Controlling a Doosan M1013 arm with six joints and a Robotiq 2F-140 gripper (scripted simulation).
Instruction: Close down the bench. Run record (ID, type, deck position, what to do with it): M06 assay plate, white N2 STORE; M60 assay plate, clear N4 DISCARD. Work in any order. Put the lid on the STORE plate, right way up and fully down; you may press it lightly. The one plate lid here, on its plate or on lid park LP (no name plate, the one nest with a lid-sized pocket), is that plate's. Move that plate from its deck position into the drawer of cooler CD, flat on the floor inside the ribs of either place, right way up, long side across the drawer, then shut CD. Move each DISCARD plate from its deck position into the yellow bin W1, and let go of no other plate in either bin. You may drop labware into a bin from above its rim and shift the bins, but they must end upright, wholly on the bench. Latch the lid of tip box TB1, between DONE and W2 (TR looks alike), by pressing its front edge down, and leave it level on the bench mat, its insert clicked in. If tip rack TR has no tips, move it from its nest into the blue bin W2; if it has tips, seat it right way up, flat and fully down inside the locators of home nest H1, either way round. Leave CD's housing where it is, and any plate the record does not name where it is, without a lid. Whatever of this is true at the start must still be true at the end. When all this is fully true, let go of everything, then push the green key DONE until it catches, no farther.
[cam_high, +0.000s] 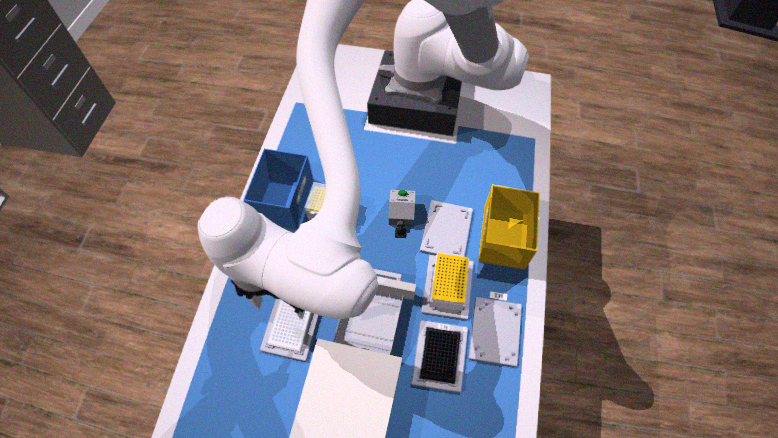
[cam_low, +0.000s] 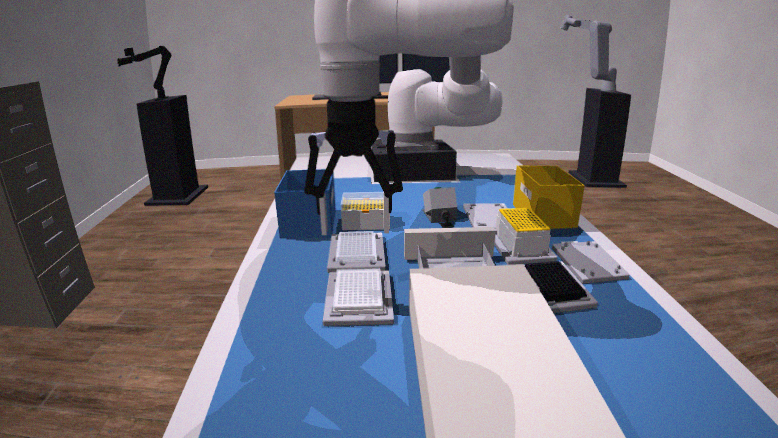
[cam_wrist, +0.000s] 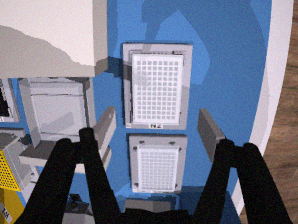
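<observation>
Now: the clear plate lid 14 cm below my hand. Round my hand: white plate M06: 14 cm below; then nest N2: 16 cm below; then clear assay plate: 18 cm behind, 14 cm below, 2 cm to the right.
</observation>
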